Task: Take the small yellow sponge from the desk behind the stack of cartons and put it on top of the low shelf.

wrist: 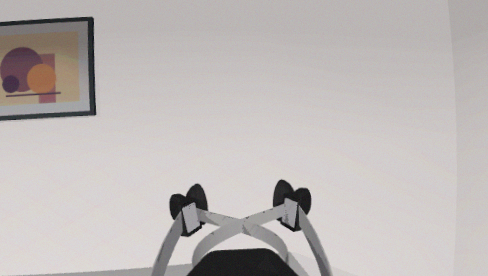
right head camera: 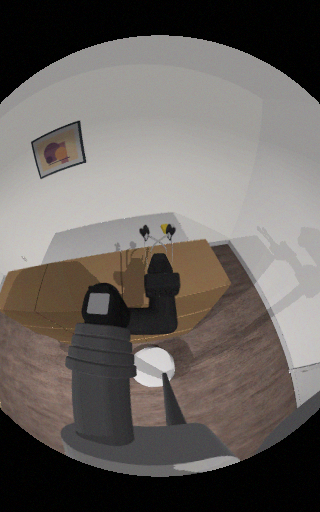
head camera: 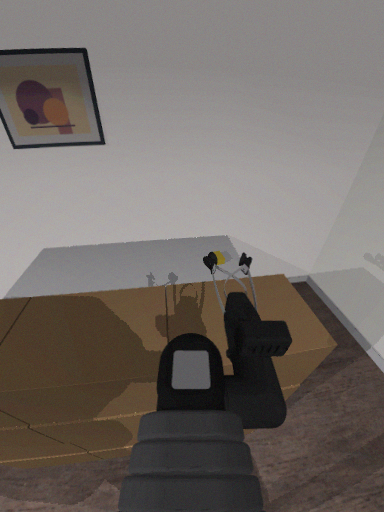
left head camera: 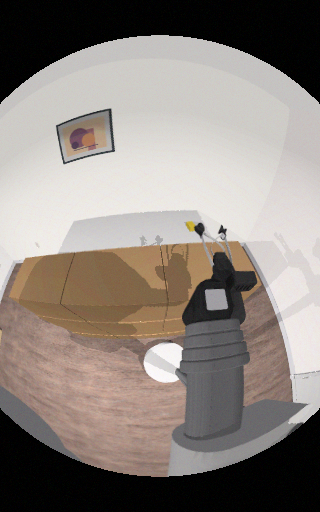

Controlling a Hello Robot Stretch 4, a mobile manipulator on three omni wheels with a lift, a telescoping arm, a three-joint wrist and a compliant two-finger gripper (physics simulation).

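Where they show: gripper, fingertip midpoint: (wrist: 240, 198) (right head camera: 156, 226) (head camera: 226, 255) (left head camera: 209, 225); robot's base, link origin: (right head camera: 152, 365) (left head camera: 165, 361).
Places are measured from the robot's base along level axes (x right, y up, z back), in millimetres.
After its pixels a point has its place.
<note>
The small yellow sponge (head camera: 219, 257) @[y 737, x 203, z -1151 mm] (left head camera: 190, 226) @[y 737, x 188, z -1135 mm] (right head camera: 164, 228) @[y 737, x 187, z -1143 mm] lies on the grey desk (head camera: 125, 260) @[y 692, x -467, z -1168 mm] (left head camera: 120, 227) @[y 692, x -497, z -1149 mm] (right head camera: 90, 240) @[y 692, x -555, z -1090 mm] behind the stack of cartons (head camera: 305, 320) @[y 1052, x 342, z -420 mm] (left head camera: 110, 272) @[y 1052, x -288, z -394 mm] (right head camera: 200, 265) @[y 1052, x 280, z -449 mm]. My gripper (head camera: 228, 261) @[y 1243, x 91, z -484 mm] (left head camera: 211, 230) @[y 1243, x 91, z -484 mm] (right head camera: 157, 232) @[y 1243, x 91, z -484 mm] (wrist: 240, 198) @[y 1243, x 91, z -484 mm] is open and empty, its fingers wide apart. It hangs above the back part of the cartons, higher than the desk. In the head camera view the left fingertip partly covers the sponge. The sponge does not show in the wrist view. The low shelf does not show in these views.
A framed picture (head camera: 52, 100) @[y 1633, x -766, z -1390 mm] (left head camera: 86, 136) @[y 1611, x -776, z -1389 mm] (right head camera: 59, 150) @[y 1607, x -771, z -1389 mm] (wrist: 45, 70) @[y 1613, x -747, z -1392 mm] hangs on the wall behind the desk, to the left. A side wall stands to the right of the cartons. A white disc (left head camera: 162, 362) @[y 187, x -33, z 2 mm] (right head camera: 154, 367) @[y 187, x 23, z 6 mm] shows on the wooden floor in front of the cartons.
</note>
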